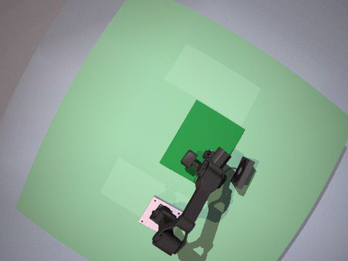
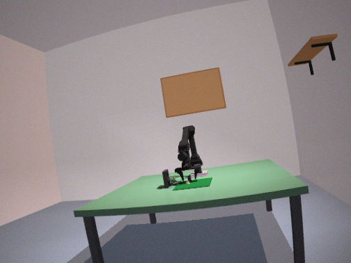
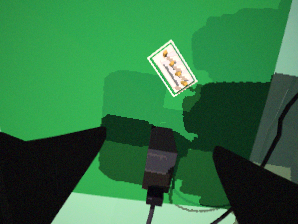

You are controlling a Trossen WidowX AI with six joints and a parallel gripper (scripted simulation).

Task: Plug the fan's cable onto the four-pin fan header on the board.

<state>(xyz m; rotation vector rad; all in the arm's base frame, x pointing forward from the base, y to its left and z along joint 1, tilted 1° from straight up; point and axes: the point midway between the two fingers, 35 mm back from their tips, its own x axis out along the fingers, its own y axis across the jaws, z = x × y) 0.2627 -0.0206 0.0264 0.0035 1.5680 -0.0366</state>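
My gripper tip is 6 cm short of the four-pin header and 2 cm above it. From my gripper tip the other things lie so: dark green board: 7 cm ahead, 4 cm to the left, 3 cm below; then dark grey fan plug: 1 cm behind, 1 cm above; then black fan: 7 cm ahead, 14 cm to the right, 4 cm above.
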